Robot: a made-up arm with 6 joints. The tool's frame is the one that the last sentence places.
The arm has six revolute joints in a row. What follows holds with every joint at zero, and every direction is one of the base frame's.
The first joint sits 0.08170 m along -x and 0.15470 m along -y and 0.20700 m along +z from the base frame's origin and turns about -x.
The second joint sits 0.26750 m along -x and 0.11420 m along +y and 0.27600 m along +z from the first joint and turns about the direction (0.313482, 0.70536, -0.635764).
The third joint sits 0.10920 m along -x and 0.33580 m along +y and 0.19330 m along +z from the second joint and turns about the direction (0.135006, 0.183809, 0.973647).
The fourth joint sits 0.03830 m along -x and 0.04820 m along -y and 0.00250 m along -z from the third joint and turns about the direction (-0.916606, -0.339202, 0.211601).
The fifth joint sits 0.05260 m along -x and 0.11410 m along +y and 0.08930 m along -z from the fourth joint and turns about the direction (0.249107, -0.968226, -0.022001).
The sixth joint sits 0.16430 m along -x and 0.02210 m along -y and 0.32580 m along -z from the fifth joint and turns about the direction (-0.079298, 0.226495, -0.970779).
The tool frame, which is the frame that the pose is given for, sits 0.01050 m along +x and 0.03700 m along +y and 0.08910 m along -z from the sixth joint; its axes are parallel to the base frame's.
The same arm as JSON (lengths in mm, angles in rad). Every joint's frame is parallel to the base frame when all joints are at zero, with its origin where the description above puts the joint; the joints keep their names.
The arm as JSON. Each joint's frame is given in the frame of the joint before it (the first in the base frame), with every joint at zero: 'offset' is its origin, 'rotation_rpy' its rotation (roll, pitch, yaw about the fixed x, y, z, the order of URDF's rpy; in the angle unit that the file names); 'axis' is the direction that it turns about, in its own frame. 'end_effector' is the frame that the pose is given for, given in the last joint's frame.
{"length_unit": "mm", "angle_unit": "rad", "chain": [{"id": "joint 1", "offset": [-81.7, -154.7, 207.0], "rotation_rpy": [0.0, 0.0, 0.0], "axis": "-x"}, {"id": "joint 2", "offset": [-267.5, 114.2, 276.0], "rotation_rpy": [0.0, 0.0, 0.0], "axis": [0.313482, 0.70536, -0.635764]}, {"id": "joint 3", "offset": [-109.2, 335.8, 193.3], "rotation_rpy": [0.0, 0.0, 0.0], "axis": [0.135006, 0.183809, 0.973647]}, {"id": "joint 4", "offset": [-38.3, -48.2, -2.5], "rotation_rpy": [0.0, 0.0, 0.0], "axis": [-0.916606, -0.339202, 0.211601]}, {"id": "joint 5", "offset": [-52.6, 114.1, -89.3], "rotation_rpy": [0.0, 0.0, 0.0], "axis": [0.249107, -0.968226, -0.022001]}, {"id": "joint 6", "offset": [-164.3, -22.1, -325.8], "rotation_rpy": [0.0, 0.0, 0.0], "axis": [-0.079298, 0.226495, -0.970779]}], "end_effector": {"offset": [10.5, 37.0, -89.1], "rotation_rpy": [0.0, 0.0, 0.0]}}
